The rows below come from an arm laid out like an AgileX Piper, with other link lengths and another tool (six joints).
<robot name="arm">
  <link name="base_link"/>
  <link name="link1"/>
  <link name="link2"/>
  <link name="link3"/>
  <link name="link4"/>
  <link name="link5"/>
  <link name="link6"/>
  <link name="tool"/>
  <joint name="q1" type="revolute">
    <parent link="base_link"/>
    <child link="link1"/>
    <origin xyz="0 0 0.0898" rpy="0 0 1.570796"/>
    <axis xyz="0 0 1"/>
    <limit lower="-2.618" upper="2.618"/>
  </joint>
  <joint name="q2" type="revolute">
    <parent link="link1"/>
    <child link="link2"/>
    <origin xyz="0 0 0" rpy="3.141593 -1.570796 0"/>
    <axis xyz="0 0 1"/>
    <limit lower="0" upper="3.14"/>
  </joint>
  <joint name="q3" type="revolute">
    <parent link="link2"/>
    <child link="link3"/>
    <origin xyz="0.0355 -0.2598 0" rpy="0 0 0"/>
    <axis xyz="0 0 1"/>
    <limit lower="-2.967" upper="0"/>
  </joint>
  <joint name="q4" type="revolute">
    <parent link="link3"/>
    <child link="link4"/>
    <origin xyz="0.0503 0.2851 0" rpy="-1.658 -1.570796 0"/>
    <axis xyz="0 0 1"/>
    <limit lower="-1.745" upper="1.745"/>
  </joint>
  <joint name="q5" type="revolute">
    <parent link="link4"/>
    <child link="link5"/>
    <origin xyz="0 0 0" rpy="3.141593 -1.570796 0"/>
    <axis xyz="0 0 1"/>
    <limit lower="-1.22" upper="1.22"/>
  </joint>
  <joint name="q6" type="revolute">
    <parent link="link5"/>
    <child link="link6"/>
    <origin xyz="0.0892 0 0" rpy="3.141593 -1.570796 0"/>
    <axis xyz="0 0 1"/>
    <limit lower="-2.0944" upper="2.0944"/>
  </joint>
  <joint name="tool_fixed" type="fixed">
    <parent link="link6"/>
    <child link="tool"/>
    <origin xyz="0.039 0.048 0.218" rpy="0 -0.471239 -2.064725"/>
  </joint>
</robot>
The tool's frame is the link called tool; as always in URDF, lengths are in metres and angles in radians.
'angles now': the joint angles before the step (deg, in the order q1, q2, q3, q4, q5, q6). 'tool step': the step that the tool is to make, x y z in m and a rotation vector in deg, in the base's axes. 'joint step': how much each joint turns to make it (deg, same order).
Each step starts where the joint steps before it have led.
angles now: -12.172, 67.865, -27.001, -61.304, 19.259, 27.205
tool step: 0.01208, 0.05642, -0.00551, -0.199, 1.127, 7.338
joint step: 9.093, 1.213, -0.592, -0.237, 1.648, 1.058
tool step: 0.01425, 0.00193, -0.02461, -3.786, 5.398, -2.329
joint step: 6.920, 10.601, -6.949, -2.972, 9.356, 6.366
